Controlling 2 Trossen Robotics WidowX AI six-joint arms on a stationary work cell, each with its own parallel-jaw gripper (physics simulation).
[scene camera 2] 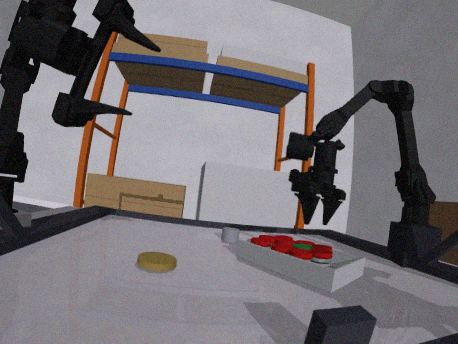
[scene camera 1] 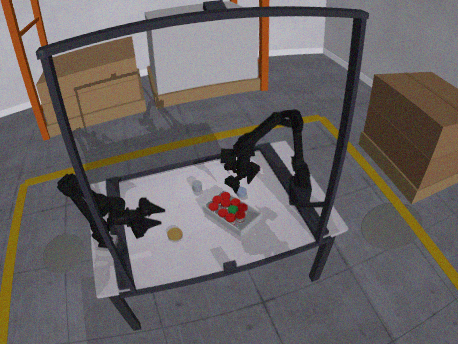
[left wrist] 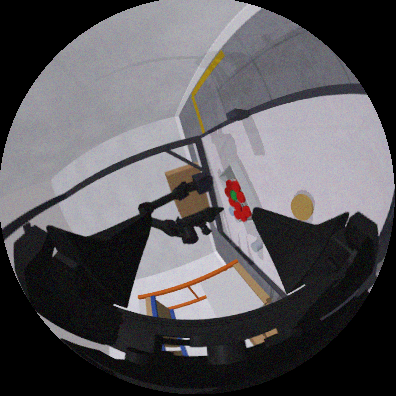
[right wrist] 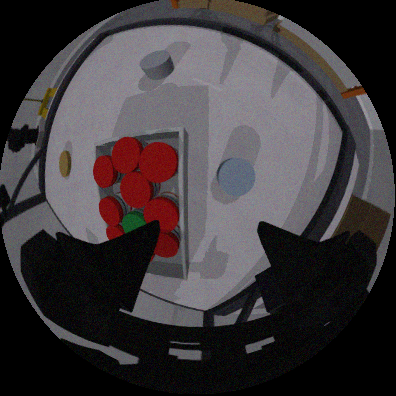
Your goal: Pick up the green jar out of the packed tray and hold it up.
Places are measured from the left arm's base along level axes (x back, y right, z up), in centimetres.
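Pixels of known places: left gripper, fingertip midpoint: (scene camera 2: 145,81) (scene camera 1: 163,216) (left wrist: 203,214); right gripper, fingertip midpoint: (scene camera 2: 316,224) (scene camera 1: 241,188) (left wrist: 220,208) (right wrist: 210,226); right arm's base, link origin: (scene camera 2: 414,224) (scene camera 1: 301,182) (left wrist: 195,184) (right wrist: 290,303).
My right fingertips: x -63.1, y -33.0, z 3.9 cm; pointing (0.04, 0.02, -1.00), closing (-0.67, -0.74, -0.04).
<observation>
For each thing: its top centre in the pictures, then the offset to it from my right fingertips.
- green-lidded jar, top centre: (right wrist: 134,228) (scene camera 2: 303,246) (left wrist: 232,195) (scene camera 1: 233,208) dx +4.2, dy +9.8, dz -3.8 cm
- grey tray, top centre: (right wrist: 134,221) (scene camera 2: 299,248) (left wrist: 234,195) (scene camera 1: 231,209) dx +4.8, dy +9.6, dz -4.5 cm
- pale blue cylinder, top centre: (right wrist: 237,176) (scene camera 1: 241,190) dx +0.2, dy -5.0, dz -6.1 cm
- grey cylinder, top centre: (right wrist: 153,58) (scene camera 2: 231,228) (left wrist: 253,247) (scene camera 1: 196,183) dx +22.6, dy -9.0, dz -5.0 cm
- yellow disc, top centre: (scene camera 2: 157,257) (left wrist: 300,208) (right wrist: 62,163) (scene camera 1: 174,233) dx +30.8, dy +22.2, dz -7.3 cm
The green-lidded jar (scene camera 1: 232,209) (scene camera 2: 302,247) (left wrist: 233,195) (right wrist: 133,221) stands in the grey tray (scene camera 1: 220,223) (scene camera 2: 345,273) (right wrist: 184,200), with red-lidded jars (scene camera 1: 214,206) (scene camera 2: 263,241) (right wrist: 158,162) packed around it. My right gripper (scene camera 1: 242,186) (scene camera 2: 317,223) (right wrist: 210,226) is open and empty, pointing down above the tray's back side, off to one side of the green jar. In the right wrist view a finger covers part of the lid's near edge. My left gripper (scene camera 1: 162,217) (scene camera 2: 145,82) is open and empty, raised at the left, well away from the tray.
A pale blue cylinder (scene camera 1: 242,191) (right wrist: 237,177) stands behind the tray, near the right gripper. A grey cylinder (scene camera 1: 197,186) (scene camera 2: 230,235) (right wrist: 157,65) stands at the tray's back left. A yellow disc (scene camera 1: 174,234) (scene camera 2: 157,261) (left wrist: 302,206) (right wrist: 65,163) lies between the tray and the left arm.
</observation>
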